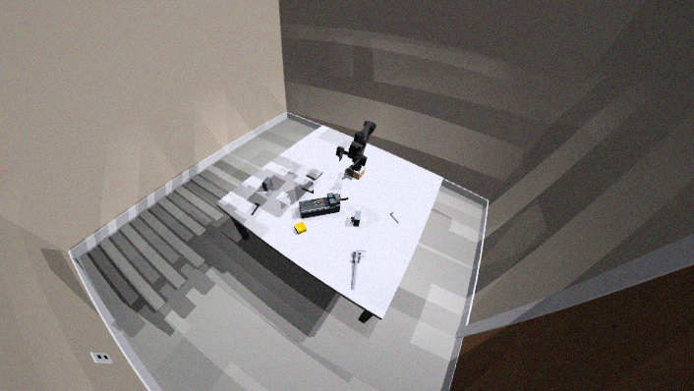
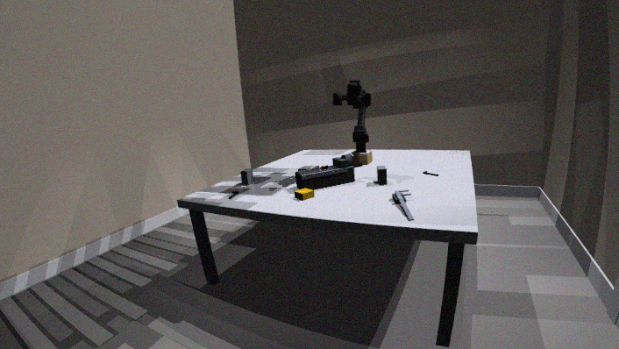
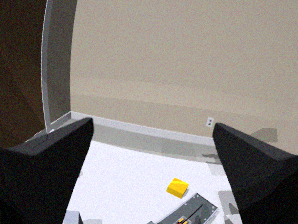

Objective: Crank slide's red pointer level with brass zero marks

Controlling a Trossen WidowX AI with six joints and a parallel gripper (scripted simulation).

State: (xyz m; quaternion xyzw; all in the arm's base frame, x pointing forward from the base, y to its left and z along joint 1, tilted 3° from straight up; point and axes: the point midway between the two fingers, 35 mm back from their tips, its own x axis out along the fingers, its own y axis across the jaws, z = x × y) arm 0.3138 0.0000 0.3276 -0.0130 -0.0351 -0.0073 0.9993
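Now: gripper tip 20 mm past the dark crank handle, 10 mm to the right of it and 330 mm above it. The rest, counted from my gripper tip: yellow block: 280 mm ahead, 160 mm to the right, 370 mm below; then red pointer: 90 mm ahead, 110 mm to the right, 300 mm below.
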